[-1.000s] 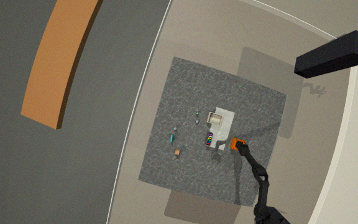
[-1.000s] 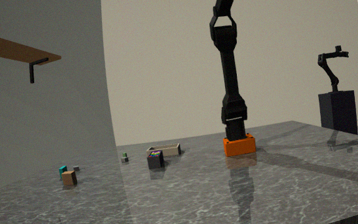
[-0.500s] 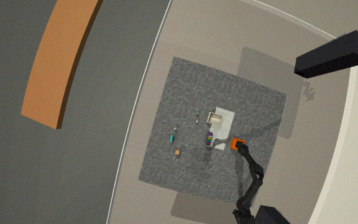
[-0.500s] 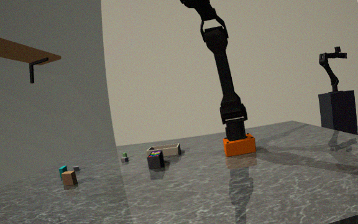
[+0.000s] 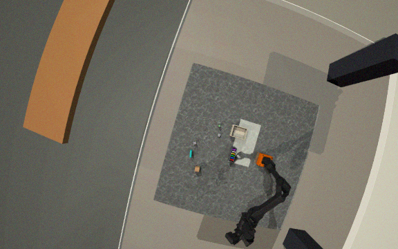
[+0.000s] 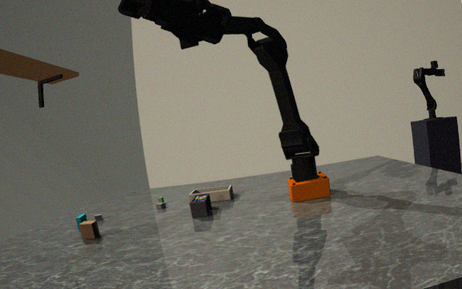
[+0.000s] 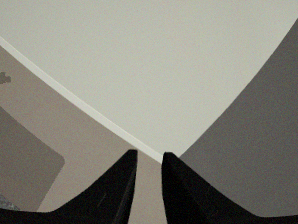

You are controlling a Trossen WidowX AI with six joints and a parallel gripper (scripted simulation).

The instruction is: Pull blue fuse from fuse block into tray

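Now: the blue fuse 80 mm ahead of my gripper tip, 470 mm to the right of it and 380 mm below it. Also, from my gripper tip: beige tray: 90 mm ahead, 700 mm to the right, 400 mm below; then red fuse: 80 mm ahead, 450 mm to the right, 380 mm below; then green fuse: 90 mm ahead, 490 mm to the right, 380 mm below.
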